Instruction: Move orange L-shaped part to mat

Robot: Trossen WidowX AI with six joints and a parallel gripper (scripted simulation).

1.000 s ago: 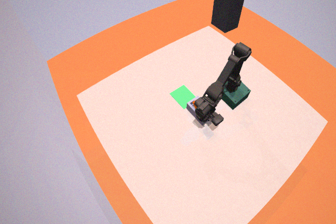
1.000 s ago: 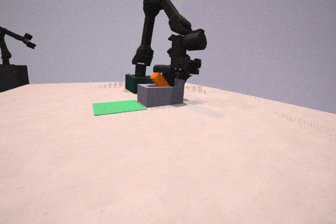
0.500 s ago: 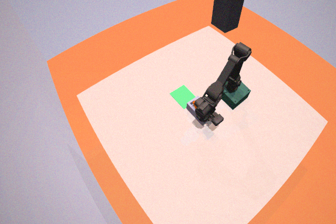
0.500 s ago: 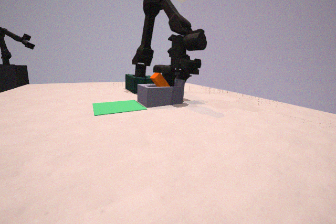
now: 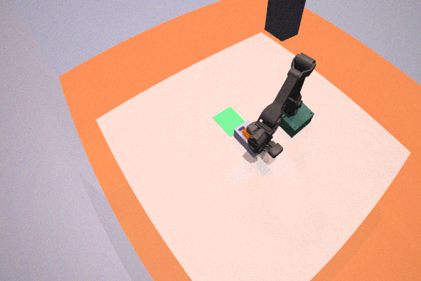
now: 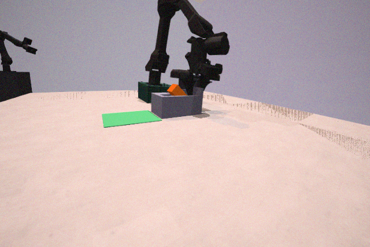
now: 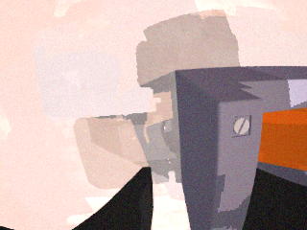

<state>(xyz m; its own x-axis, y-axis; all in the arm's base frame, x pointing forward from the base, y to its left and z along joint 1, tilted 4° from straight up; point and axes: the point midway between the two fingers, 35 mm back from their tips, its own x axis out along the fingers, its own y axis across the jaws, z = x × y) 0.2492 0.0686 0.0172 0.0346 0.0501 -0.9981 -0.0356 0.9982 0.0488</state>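
Right now the orange L-shaped part is 50 mm to the right of my gripper tip. The rest, counted from my gripper tip: green mat (230 mm to the right, 60 mm below, 10 mm ahead).
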